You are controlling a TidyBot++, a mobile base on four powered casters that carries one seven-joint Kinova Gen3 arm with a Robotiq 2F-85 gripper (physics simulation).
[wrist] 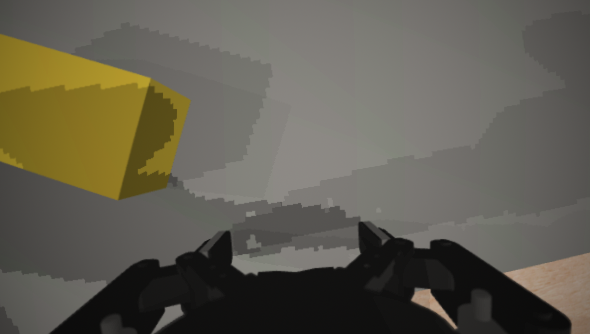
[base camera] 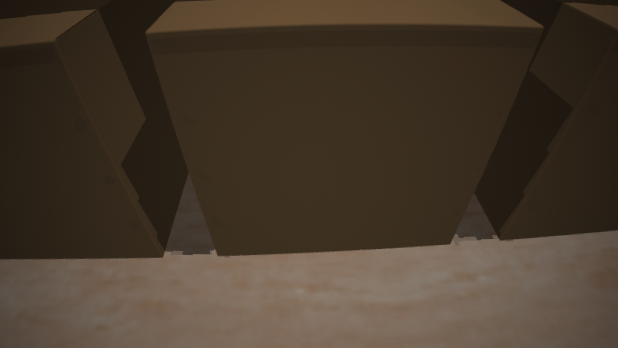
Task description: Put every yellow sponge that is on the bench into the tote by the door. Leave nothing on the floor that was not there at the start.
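Observation:
A yellow sponge point(wrist: 75, 125) shows at the left of the wrist view, cut off by the left edge, with its near end face partly in shadow. It is on or above the grey bench top point(wrist: 320, 125); I cannot tell which. My gripper point(wrist: 295, 240) is open, with its fingertips wide apart and no object between them. The sponge is up and to the left of the fingertips in the wrist view, apart from them. The gripper does not show in the base camera view. The tote does not show in either view.
In the base camera view a wide brown box-like block point(base camera: 325, 140) stands ahead, with similar blocks at the left point(base camera: 60, 150) and right point(base camera: 575, 175) and narrow gaps between. Pale wood-patterned floor point(base camera: 300, 305) lies before them. Floor point(wrist: 560, 280) also shows at lower right in the wrist view.

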